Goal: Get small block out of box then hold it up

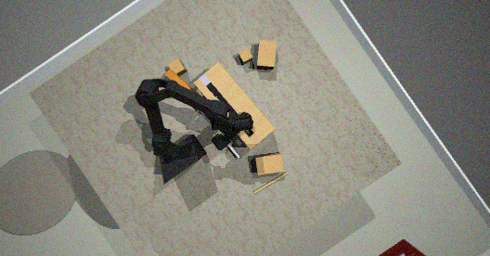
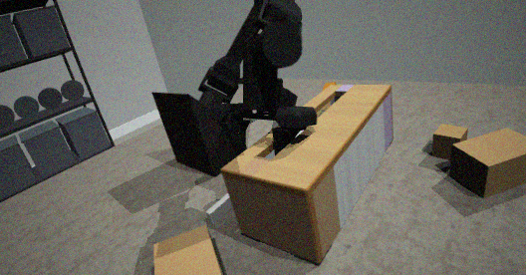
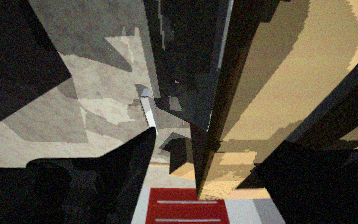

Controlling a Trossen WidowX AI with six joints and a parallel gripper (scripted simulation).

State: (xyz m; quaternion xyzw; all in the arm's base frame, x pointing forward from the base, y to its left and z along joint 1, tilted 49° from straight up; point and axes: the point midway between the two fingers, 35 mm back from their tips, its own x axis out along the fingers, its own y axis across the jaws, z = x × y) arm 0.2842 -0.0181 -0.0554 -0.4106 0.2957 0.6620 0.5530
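My gripper tip is 6 cm short of the block and 1 cm to the left of it. The rest, counted from my gripper tip: thin rod (2 cm ahead, 28 cm to the right, 8 cm below); then box (1 cm ahead, 11 cm to the left, 2 cm below).
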